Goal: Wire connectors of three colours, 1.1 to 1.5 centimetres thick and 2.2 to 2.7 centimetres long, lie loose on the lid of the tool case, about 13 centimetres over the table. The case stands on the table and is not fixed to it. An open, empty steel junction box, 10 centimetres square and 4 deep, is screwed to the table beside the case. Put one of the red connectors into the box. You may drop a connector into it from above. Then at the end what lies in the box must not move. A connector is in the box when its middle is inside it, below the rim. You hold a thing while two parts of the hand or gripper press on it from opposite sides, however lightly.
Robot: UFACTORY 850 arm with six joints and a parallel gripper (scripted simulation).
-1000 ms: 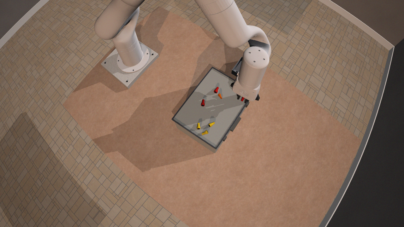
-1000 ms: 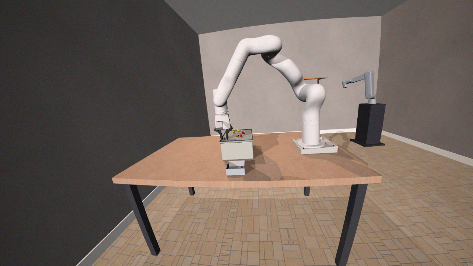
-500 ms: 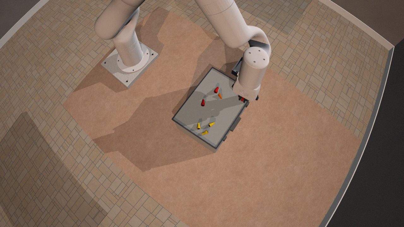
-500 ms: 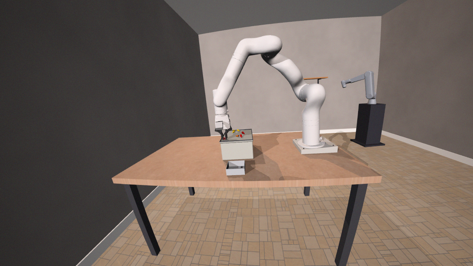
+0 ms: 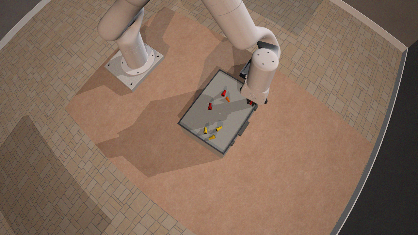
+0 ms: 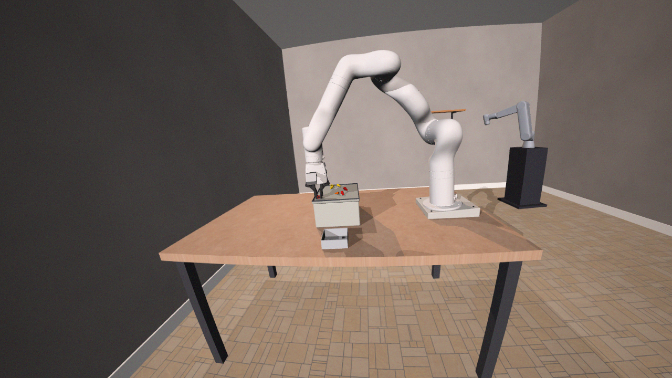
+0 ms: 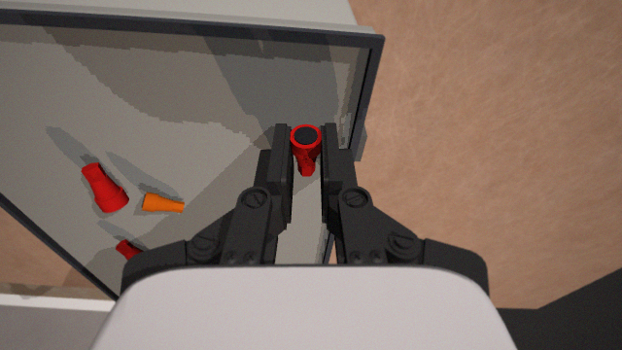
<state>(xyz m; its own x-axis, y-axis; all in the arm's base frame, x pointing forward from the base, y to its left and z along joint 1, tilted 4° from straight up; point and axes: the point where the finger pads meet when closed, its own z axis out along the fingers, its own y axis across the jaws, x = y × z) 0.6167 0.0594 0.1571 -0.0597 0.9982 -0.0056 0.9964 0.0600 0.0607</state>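
My hand is 9 cm past the orange connector, 5 cm to the left of it and 2 cm above it. Round my hand: tool case: 8 cm behind, 9 cm to the right, 6 cm below.
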